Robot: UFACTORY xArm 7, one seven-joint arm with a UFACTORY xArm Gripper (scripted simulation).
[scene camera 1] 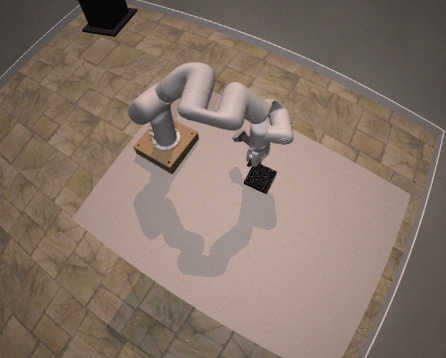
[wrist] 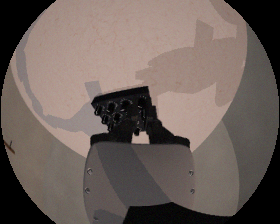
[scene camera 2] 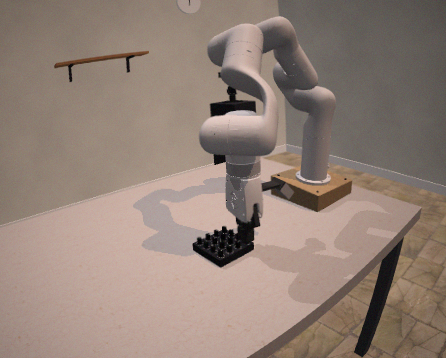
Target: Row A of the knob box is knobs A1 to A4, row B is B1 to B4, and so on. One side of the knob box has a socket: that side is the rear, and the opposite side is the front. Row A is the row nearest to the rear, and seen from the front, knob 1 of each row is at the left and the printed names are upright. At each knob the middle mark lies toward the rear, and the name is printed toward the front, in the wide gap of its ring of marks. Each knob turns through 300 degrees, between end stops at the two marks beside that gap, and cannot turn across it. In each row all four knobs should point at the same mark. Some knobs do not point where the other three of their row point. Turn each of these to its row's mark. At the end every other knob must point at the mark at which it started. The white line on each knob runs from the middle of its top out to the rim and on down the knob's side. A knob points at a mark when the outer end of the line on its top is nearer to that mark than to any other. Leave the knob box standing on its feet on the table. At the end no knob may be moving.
Path:
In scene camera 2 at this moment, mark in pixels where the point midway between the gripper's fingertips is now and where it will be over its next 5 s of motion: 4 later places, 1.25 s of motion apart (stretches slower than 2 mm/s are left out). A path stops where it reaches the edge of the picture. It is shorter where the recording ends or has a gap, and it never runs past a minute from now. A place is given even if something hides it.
My gripper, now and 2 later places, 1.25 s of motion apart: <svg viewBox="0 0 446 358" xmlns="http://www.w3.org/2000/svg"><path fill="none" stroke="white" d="M246 240L245 226L243 178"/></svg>

